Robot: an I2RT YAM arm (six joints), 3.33 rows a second.
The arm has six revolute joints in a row. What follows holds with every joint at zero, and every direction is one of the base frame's.
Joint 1 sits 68 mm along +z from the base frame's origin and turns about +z.
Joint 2 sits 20 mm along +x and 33.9 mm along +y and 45.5 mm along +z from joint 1 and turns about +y.
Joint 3 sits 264 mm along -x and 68.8 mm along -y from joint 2 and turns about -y.
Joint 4 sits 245 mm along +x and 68.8 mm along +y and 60 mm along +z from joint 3 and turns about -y.
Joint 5 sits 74 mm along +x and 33.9 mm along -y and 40.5 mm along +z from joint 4 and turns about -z.
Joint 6 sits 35.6 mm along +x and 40.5 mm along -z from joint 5 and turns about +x.
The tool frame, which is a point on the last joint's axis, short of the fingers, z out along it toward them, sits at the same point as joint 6; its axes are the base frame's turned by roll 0, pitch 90 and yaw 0 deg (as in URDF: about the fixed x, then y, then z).
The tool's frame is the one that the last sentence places.
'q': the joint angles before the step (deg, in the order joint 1, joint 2, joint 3, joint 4, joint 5, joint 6). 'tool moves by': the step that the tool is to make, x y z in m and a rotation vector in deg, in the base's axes. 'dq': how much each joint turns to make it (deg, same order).
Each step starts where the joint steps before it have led.
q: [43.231 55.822 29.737 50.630 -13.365 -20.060]
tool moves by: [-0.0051 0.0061 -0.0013 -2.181 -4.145 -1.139]
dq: [2.290 0.407 -0.236 0.842 1.257 -5.620]
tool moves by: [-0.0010 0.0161 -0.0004 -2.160 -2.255 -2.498]
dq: [3.663 3.055 1.569 0.482 4.338 -5.458]
